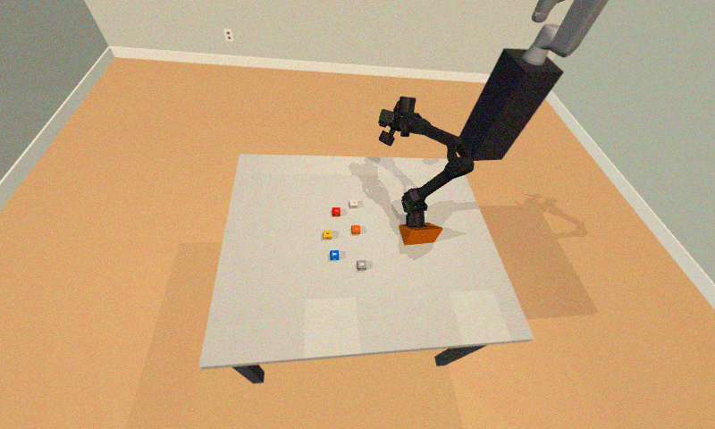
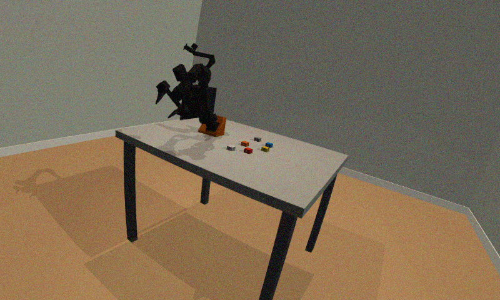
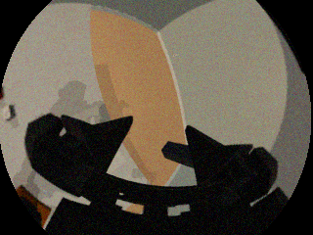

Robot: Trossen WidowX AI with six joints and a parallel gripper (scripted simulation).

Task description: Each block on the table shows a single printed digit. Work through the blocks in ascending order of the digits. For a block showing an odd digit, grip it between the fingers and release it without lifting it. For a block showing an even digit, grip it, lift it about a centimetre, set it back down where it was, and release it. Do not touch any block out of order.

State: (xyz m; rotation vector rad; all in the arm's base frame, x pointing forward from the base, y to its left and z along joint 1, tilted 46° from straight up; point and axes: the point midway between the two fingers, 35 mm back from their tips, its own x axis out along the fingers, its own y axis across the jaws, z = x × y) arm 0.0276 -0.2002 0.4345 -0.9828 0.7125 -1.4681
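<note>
Right now the orange block is 210 mm ahead of my gripper tip, 450 mm to the left of it and 180 mm below it. From my gripper tip the other things lie so: red block (280 mm ahead, 350 mm to the left, 180 mm below); white block (200 mm ahead, 310 mm to the left, 180 mm below); yellow block (330 mm ahead, 460 mm to the left, 180 mm below).
</note>
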